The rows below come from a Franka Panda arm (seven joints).
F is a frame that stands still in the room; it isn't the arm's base.
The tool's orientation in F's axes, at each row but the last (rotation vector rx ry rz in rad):
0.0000 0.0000 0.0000
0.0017 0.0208 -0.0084
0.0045 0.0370 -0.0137
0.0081 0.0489 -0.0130
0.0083 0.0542 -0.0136
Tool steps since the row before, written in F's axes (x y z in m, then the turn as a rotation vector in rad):
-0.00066 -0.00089 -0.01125 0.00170 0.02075 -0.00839
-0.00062 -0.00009 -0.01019 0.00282 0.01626 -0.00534
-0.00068 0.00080 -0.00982 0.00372 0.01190 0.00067
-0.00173 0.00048 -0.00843 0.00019 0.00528 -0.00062
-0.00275 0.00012 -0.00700 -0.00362 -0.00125 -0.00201
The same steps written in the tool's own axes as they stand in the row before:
-0.00066 -0.00089 -0.01125 0.00170 0.02075 -0.00839
-0.00041 -0.00011 -0.01020 0.00279 0.01627 -0.00531
-0.00033 0.00075 -0.00984 0.00353 0.01195 0.00075
-0.00132 0.00039 -0.00851 0.00015 0.00528 -0.00065
-0.00237 0.00003 -0.00714 -0.00349 -0.00132 -0.00219

